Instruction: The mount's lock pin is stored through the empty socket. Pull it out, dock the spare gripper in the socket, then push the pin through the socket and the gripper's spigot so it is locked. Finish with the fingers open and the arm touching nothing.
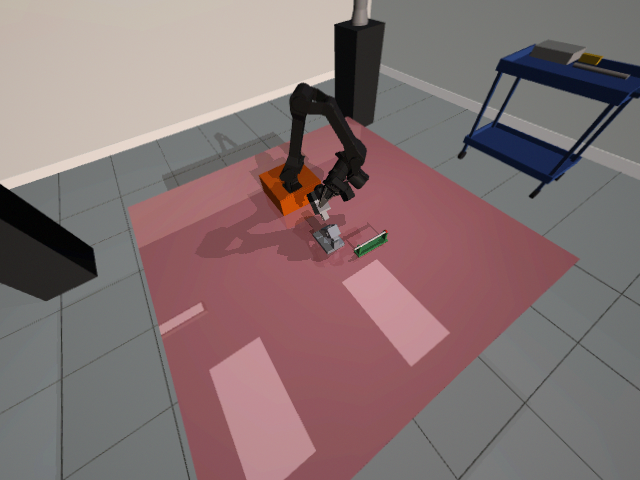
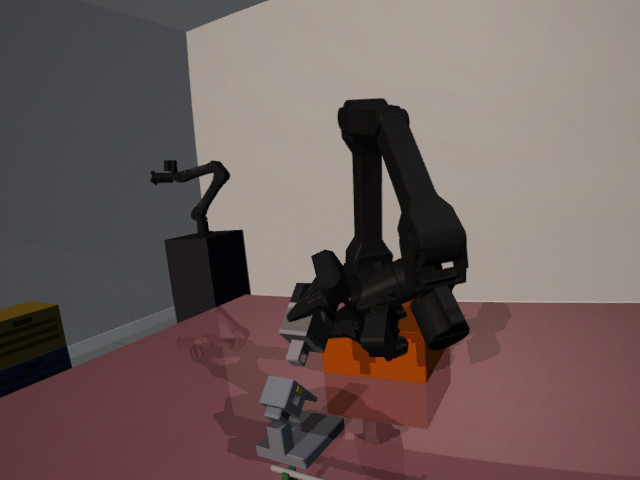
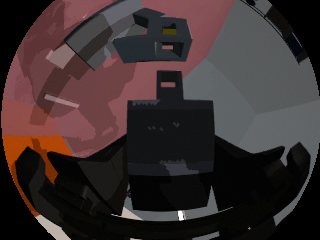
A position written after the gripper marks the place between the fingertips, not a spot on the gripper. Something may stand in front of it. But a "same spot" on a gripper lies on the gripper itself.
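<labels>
Gripper: visible in image 1 [317, 208], image 2, image 3. On the gripper, [image 2: 345, 325] and [image 3: 109, 182]: same spot.
</labels>
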